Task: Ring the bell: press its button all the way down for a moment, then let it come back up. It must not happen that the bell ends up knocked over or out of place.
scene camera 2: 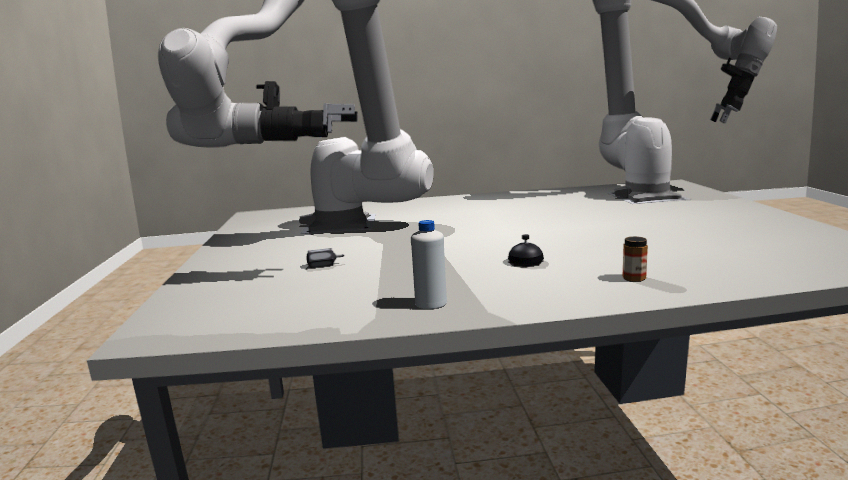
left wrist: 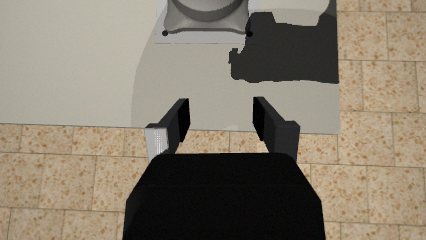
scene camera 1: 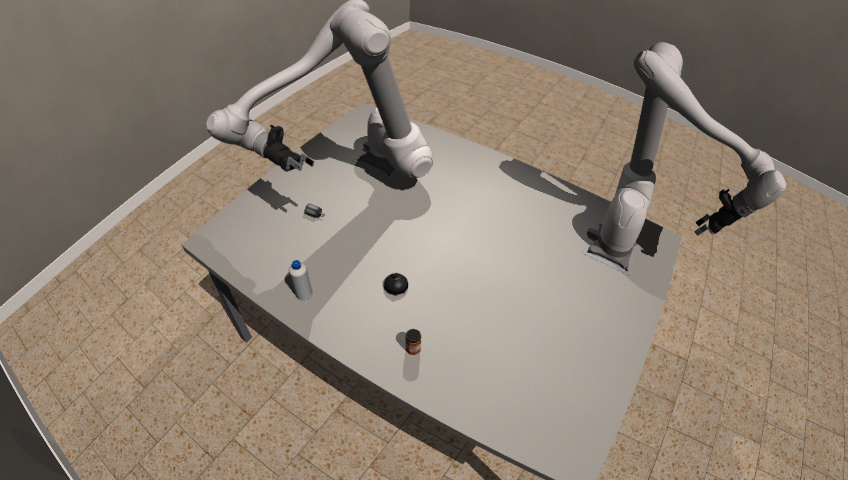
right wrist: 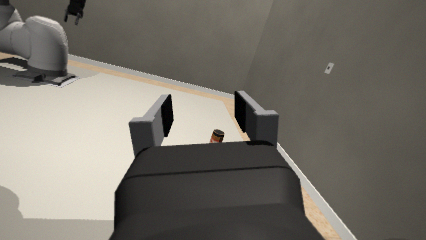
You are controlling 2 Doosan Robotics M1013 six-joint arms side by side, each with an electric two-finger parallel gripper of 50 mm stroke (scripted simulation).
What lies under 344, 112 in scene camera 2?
My right gripper.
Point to a spice jar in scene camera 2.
At 635, 249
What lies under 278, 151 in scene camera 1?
My right gripper.
